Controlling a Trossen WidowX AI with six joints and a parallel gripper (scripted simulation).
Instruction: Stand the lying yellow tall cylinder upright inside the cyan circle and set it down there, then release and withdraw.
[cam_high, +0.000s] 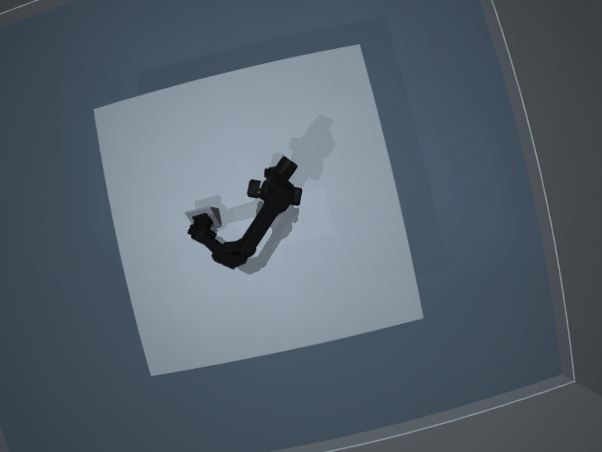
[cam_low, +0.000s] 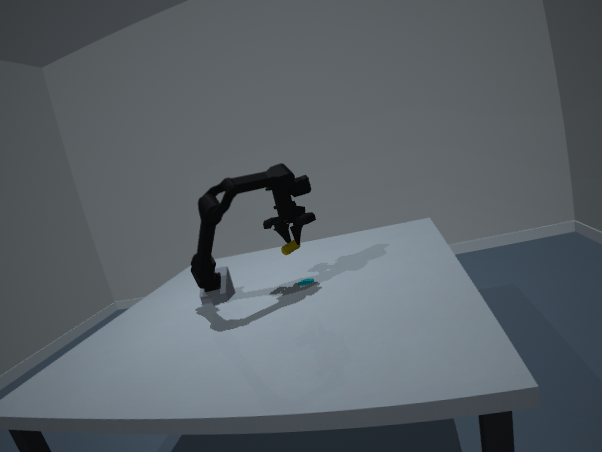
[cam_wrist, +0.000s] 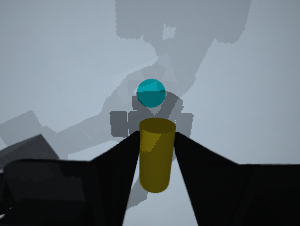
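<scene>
Right now my gripper tip is 140 mm above the cyan circle and 20 mm to the right of it. Round my gripper tip: yellow cylinder (20 mm to the right, 10 mm behind).
</scene>
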